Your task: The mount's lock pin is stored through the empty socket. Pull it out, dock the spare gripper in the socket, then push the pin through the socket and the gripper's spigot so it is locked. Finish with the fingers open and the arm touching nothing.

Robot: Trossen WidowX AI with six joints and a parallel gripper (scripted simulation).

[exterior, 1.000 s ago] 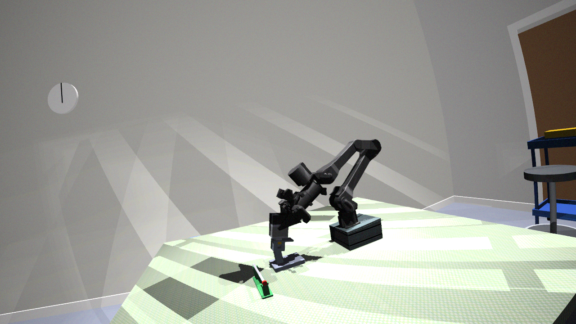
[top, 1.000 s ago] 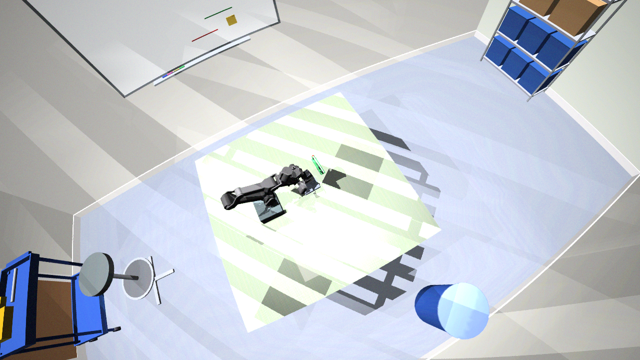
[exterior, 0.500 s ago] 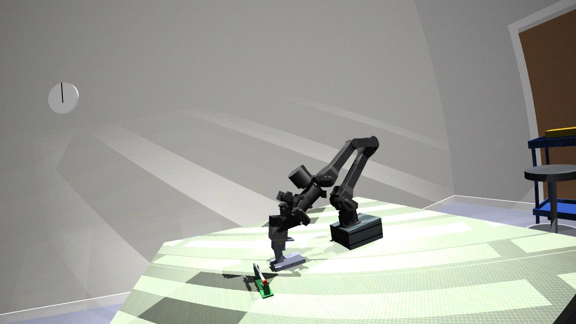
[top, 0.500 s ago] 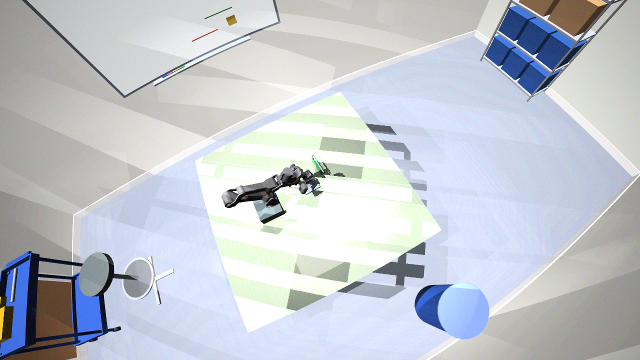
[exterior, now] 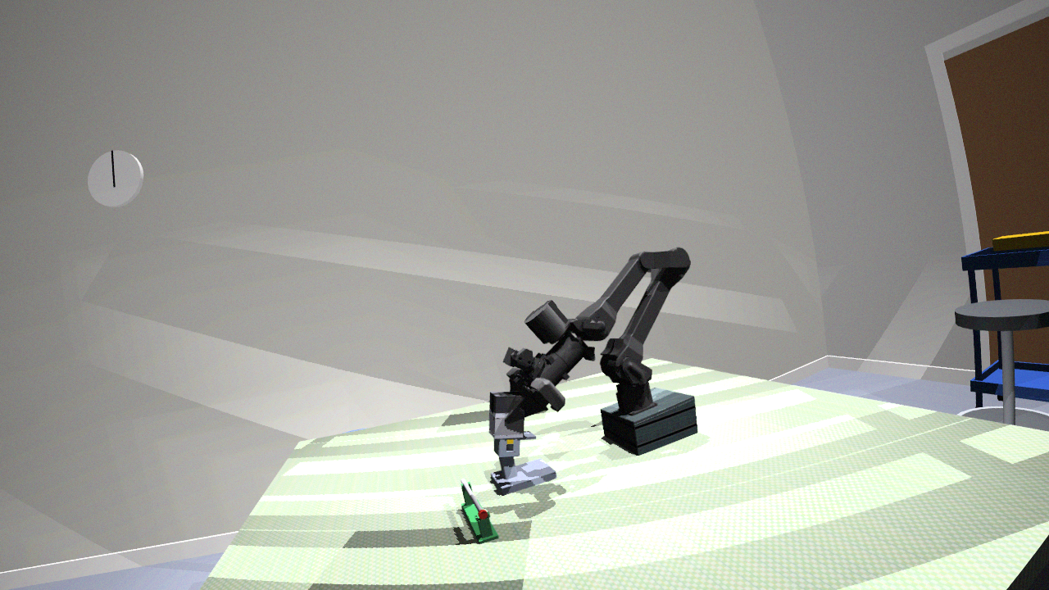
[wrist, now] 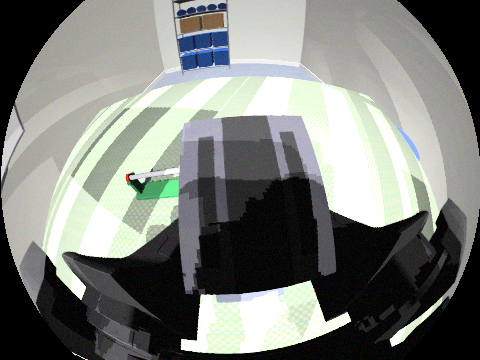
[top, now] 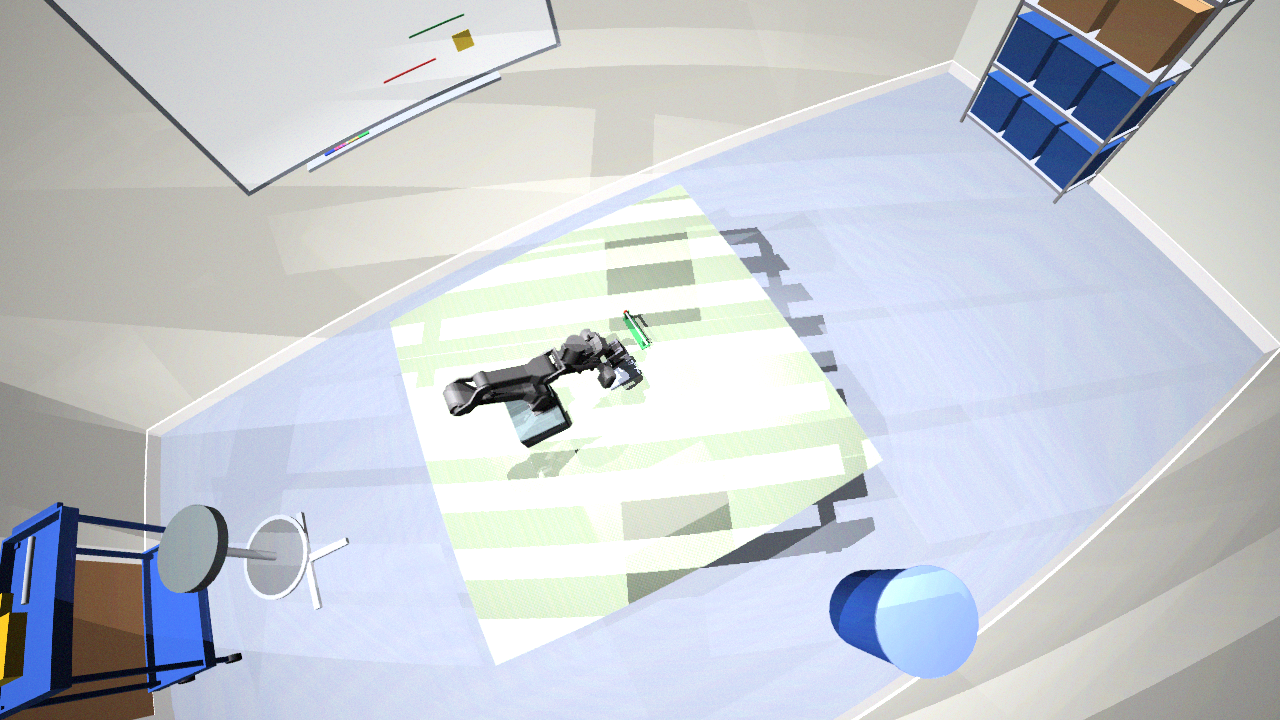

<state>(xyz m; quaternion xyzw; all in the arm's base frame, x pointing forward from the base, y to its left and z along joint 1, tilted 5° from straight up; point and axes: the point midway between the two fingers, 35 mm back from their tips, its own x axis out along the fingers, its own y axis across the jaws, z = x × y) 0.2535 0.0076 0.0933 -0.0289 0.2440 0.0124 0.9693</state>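
My gripper tip is now 10 mm past the spare gripper and 10 mm above it. Also, from my gripper tip: green rest (100 mm ahead, 110 mm to the left, 110 mm below); grey mount (10 mm behind, 80 mm below).
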